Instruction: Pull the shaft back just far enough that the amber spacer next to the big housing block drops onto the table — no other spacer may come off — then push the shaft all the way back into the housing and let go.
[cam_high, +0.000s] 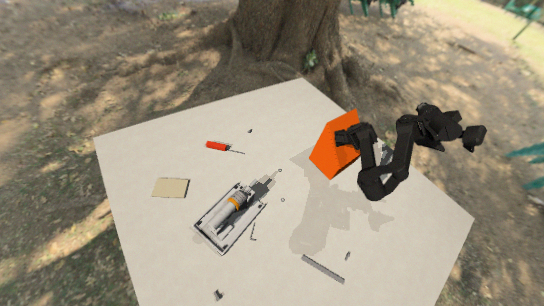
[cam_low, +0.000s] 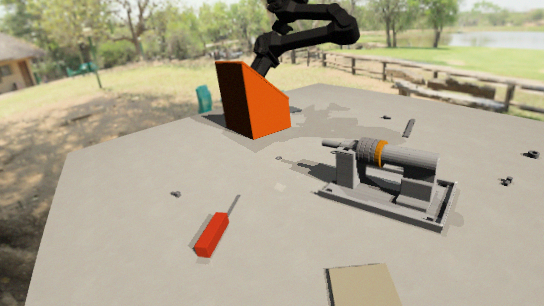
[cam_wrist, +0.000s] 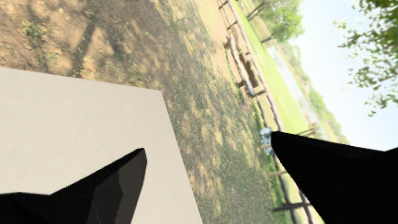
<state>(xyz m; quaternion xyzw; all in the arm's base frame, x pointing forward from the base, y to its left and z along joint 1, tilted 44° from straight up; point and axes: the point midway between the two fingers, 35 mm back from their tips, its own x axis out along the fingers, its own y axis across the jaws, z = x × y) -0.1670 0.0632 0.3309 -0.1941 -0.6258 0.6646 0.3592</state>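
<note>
Right now my gripper tip is 660 mm short of the grey shaft, 270 mm to the left of it and 260 mm above it. From my gripper tip the other things lie so: grey spacer (690 mm ahead, 260 mm to the right, 260 mm below); then allen key (680 mm ahead, 340 mm below, 140 mm to the right); then grey bar (510 mm ahead, 340 mm below, 70 mm to the left).
</note>
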